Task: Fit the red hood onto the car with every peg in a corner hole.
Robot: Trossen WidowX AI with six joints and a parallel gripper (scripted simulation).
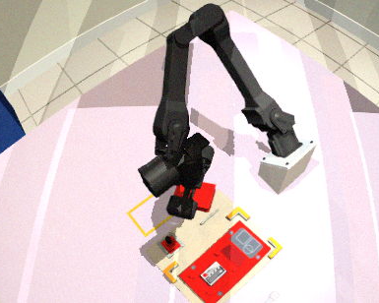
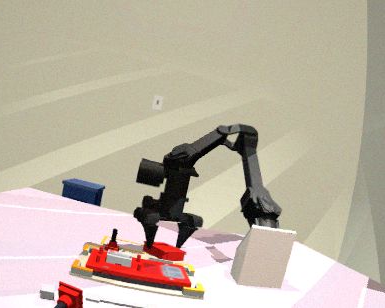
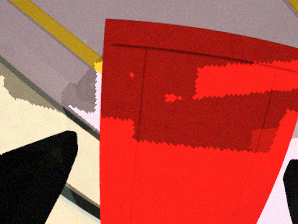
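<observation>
My gripper tip is now right at the red hood. Also, from my gripper tip: grey engine block 70 mm ahead, 210 mm to the left.
</observation>
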